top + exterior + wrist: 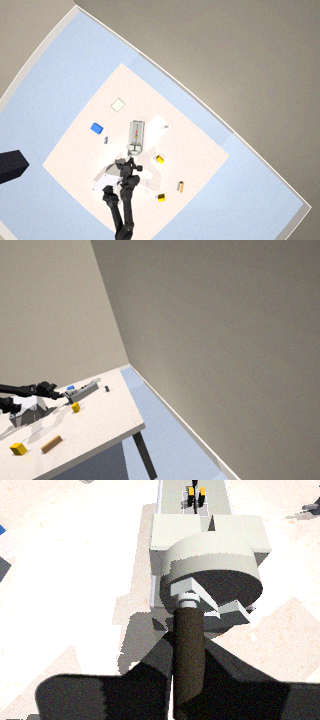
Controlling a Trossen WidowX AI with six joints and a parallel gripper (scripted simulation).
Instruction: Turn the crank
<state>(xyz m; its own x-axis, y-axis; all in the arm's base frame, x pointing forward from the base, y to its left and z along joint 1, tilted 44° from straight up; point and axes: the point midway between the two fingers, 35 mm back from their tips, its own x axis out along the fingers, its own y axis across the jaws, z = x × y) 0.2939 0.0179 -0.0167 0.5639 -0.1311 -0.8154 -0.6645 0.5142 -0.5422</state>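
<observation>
The crank is 1 cm ahead of my gripper tip, 1 cm to the right of it and 1 cm above it. Round my gripper tip: blue block: 9 cm behind, 39 cm to the left, 7 cm below; then dark brown crank handle: 1 cm behind, 1 cm to the right, 2 cm above; then red pointer: 16 cm ahead, 12 cm to the left, 1 cm below.
</observation>
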